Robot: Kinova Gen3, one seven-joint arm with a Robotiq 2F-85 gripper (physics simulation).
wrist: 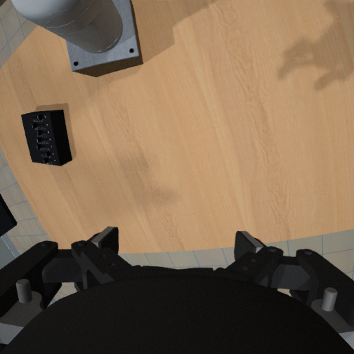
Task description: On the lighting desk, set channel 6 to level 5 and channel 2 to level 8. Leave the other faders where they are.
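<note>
The lighting desk (pixel 46 138) is a small black box on the wooden table, at the left of the wrist view. Its top carries a row of small dark fader knobs with tiny pale marks; the channel numbers and levels are too small to read. My gripper (pixel 176 242) is open and empty, its two fingertips wide apart in the lower part of the view. It is high above the table near its edge, well to the right of and below the desk in the view, and not touching it.
The robot's base (pixel 104 52), a grey plate with a pale column, stands on the table (pixel 200 125) at the top left. A dark object (pixel 6 217) shows at the left edge. The table's curved edge and the tiled floor (pixel 325 245) show beyond the fingers.
</note>
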